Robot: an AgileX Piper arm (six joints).
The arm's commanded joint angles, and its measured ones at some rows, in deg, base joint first. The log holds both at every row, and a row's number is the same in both.
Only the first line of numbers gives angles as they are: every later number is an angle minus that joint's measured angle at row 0.
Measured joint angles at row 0: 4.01, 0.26, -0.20, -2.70, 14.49, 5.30
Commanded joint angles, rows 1 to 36: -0.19, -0.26, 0.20, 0.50, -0.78, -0.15; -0.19, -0.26, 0.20, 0.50, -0.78, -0.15; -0.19, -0.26, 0.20, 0.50, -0.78, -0.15; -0.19, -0.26, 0.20, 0.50, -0.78, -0.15; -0.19, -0.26, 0.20, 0.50, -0.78, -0.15; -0.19, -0.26, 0.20, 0.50, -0.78, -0.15; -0.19, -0.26, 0.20, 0.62, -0.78, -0.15; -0.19, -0.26, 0.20, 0.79, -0.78, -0.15; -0.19, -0.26, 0.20, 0.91, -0.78, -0.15; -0.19, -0.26, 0.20, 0.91, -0.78, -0.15; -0.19, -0.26, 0.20, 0.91, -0.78, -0.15; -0.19, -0.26, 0.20, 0.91, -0.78, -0.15; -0.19, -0.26, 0.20, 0.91, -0.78, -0.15; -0.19, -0.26, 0.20, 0.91, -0.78, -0.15; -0.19, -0.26, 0.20, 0.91, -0.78, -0.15; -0.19, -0.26, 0.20, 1.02, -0.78, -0.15; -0.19, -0.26, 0.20, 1.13, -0.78, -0.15; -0.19, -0.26, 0.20, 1.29, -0.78, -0.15; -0.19, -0.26, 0.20, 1.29, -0.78, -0.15; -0.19, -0.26, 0.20, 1.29, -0.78, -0.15; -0.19, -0.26, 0.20, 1.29, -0.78, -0.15; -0.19, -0.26, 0.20, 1.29, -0.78, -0.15; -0.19, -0.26, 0.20, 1.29, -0.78, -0.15; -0.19, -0.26, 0.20, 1.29, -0.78, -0.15; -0.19, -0.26, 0.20, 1.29, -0.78, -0.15; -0.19, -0.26, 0.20, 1.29, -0.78, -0.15; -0.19, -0.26, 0.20, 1.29, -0.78, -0.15; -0.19, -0.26, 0.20, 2.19, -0.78, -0.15; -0.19, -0.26, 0.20, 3.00, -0.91, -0.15; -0.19, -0.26, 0.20, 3.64, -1.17, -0.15; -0.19, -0.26, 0.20, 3.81, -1.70, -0.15; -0.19, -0.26, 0.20, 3.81, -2.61, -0.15; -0.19, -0.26, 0.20, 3.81, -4.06, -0.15; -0.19, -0.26, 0.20, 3.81, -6.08, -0.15; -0.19, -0.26, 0.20, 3.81, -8.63, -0.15; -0.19, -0.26, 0.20, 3.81, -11.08, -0.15
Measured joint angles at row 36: 0.00, 0.00, 0.00, 3.36, -3.02, 0.00
